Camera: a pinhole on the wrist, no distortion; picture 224 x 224 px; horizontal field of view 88.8 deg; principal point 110.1 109.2 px. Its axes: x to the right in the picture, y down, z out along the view. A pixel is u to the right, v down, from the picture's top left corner.
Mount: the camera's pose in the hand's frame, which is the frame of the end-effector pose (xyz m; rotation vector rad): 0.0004 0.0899 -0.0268 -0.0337 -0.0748 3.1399
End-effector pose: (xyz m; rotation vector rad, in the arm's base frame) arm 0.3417 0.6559 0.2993 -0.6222 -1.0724 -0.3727
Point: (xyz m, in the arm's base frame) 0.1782 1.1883 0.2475
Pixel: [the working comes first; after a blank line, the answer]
In the camera's frame: 0.1026 -0.2650 0.4521

136.1 42.2
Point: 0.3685 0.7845 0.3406
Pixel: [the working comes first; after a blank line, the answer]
In the camera's frame: -0.0523 -0.0175 0.1018

51.4 89.5
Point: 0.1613 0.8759 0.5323
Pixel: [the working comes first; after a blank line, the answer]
In the camera's frame: -0.1400 0.0719 0.3708

66.9 131.4
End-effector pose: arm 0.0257 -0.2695 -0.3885 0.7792 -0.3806 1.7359
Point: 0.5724 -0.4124 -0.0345
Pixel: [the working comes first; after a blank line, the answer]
In the camera's frame: -0.0682 0.4861 0.5620

96.2 208.1
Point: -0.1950 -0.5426 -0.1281
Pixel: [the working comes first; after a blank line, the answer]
In the camera's frame: -0.0138 -0.2523 0.3044

104.9 14.4
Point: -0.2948 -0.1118 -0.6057
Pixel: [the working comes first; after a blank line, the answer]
In the camera's frame: -0.0066 -0.1180 -0.3324

behind the camera
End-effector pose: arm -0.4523 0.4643 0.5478 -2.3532 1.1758 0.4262
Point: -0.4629 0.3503 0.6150
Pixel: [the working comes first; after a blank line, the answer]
In the camera's frame: -0.0355 0.0445 -0.0891

behind the camera
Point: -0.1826 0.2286 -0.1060
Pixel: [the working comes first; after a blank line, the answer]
In the camera's frame: -0.6291 -0.0131 0.4184

outside the picture
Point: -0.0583 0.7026 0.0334
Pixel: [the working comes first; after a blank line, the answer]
In the camera's frame: -0.3256 0.3657 0.5732

45.1 182.2
